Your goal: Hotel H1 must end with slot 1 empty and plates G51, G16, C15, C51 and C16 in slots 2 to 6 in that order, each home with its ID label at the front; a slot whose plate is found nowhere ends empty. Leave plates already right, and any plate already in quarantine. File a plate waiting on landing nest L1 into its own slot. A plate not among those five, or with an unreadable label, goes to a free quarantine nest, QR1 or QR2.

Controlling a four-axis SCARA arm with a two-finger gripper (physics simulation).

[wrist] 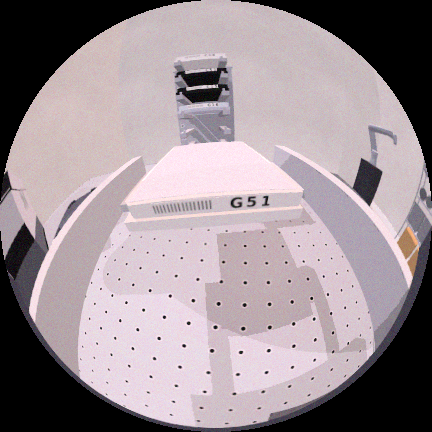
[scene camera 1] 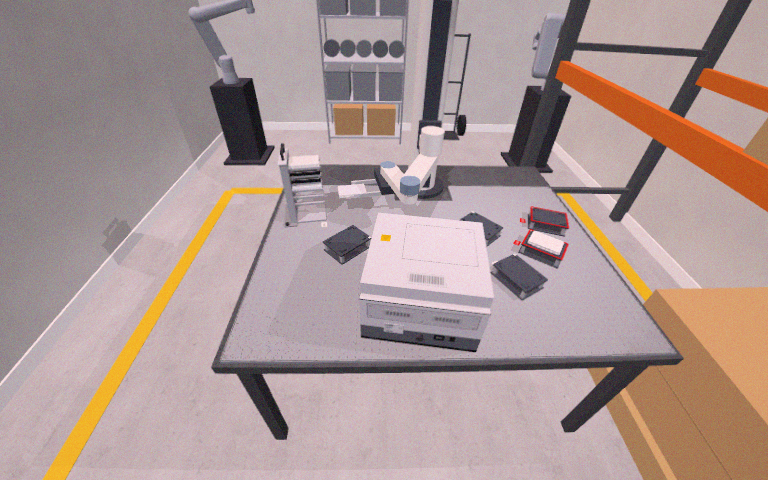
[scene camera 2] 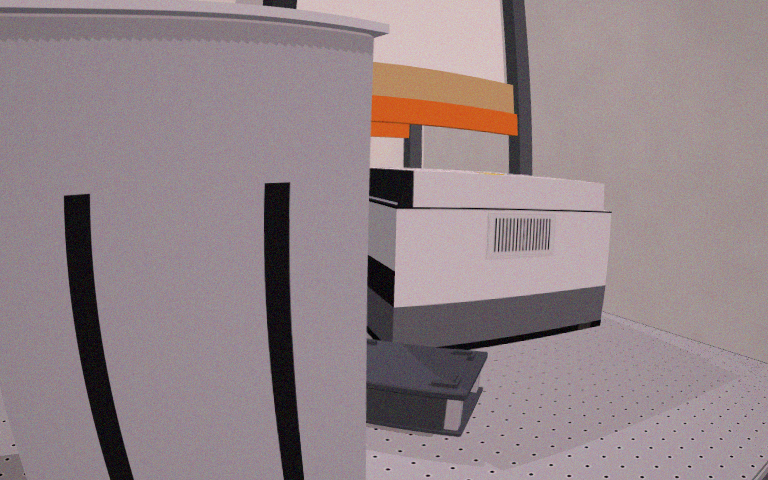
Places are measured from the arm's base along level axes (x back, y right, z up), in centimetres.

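Pixels of known places: gripper, fingertip midpoint: (wrist: 208,157) (scene camera 1: 353,189).
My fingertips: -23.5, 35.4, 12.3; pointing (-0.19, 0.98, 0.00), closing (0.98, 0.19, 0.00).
Observation:
Ahead of a thing's pixels: the offset from my fingertips to its top centre, as dx, dy, dz. "*": to the spot under its first point.
My gripper (scene camera 1: 357,189) (wrist: 208,157) is shut on white plate G51 {-0.1, +0.5, +0.1} (scene camera 1: 348,191) (wrist: 220,175) and holds it level above the table, clear of the hotel, with its label facing the wrist camera. Hotel H1 (scene camera 1: 289,204) (wrist: 231,107) stands at the table's back left, beyond the plate. In the wrist view its lowest visible plate reads G16 {-3.9, +20.2, +6.1} (wrist: 204,110). Two dark plates and a top white plate {-3.9, +20.2, +16.8} (wrist: 201,62) sit above it; their labels are too small to read surely. The brackets under G16 hold no plate; lower parts are hidden by G51.
A white instrument {-56.3, -26.7, +13.2} (scene camera 1: 427,271) (scene camera 2: 498,254) stands mid-table. Dark nests {* -31.7, +1.0, -6.0} (scene camera 1: 347,243) {* -49.8, -63.9, -6.0} (scene camera 1: 519,275) (scene camera 2: 424,373) stand around it, another behind. Of two red-edged nests at right, the rear {-13.0, -91.0, -5.4} (scene camera 1: 548,217) bears no plate; the front bears a white plate {-31.9, -81.2, -4.6} (scene camera 1: 545,242). A grey panel {* -5.6, +29.5, +12.1} (scene camera 2: 181,226) blocks camera 2's left.

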